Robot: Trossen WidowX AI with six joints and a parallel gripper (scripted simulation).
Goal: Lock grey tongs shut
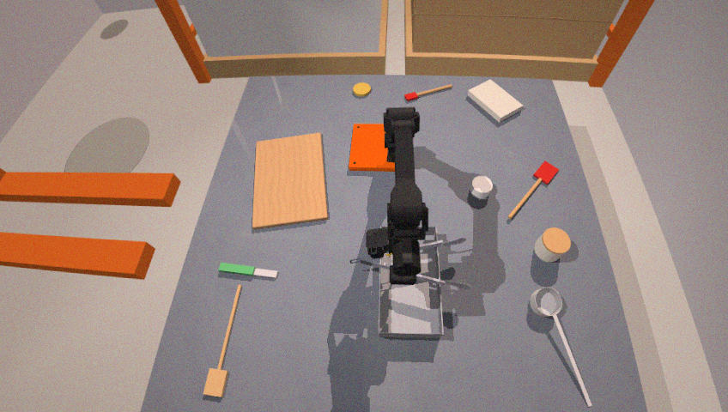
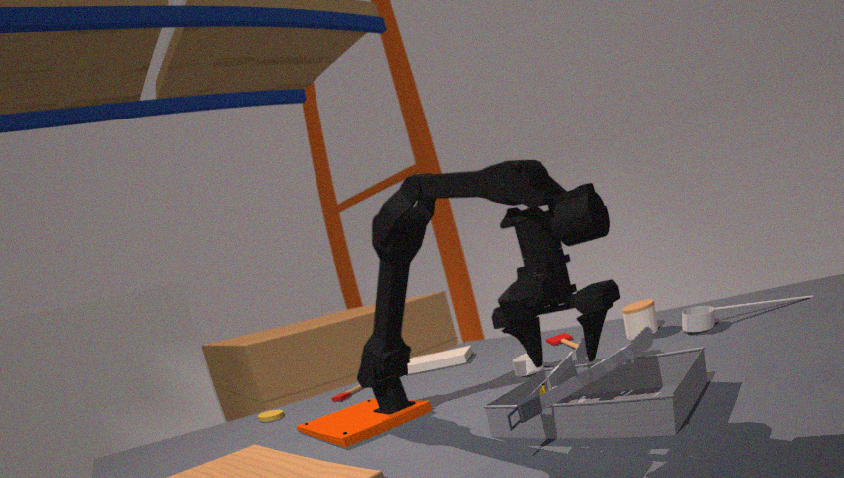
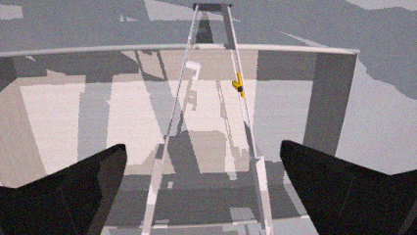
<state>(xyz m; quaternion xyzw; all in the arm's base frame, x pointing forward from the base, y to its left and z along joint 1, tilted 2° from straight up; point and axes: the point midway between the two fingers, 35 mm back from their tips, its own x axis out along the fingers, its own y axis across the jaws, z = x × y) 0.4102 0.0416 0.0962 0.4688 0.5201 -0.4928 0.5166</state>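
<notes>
Right now my gripper tip is 20 mm past the yellow part, 30 mm to the left of it and 30 mm above it. The rest, counted from my gripper tip: white puck: 300 mm behind, 240 mm to the left, 80 mm below; roasting tin: 30 mm ahead, 30 mm to the left, 70 mm below; green-handled tool: 50 mm ahead, 430 mm to the right, 90 mm below.
</notes>
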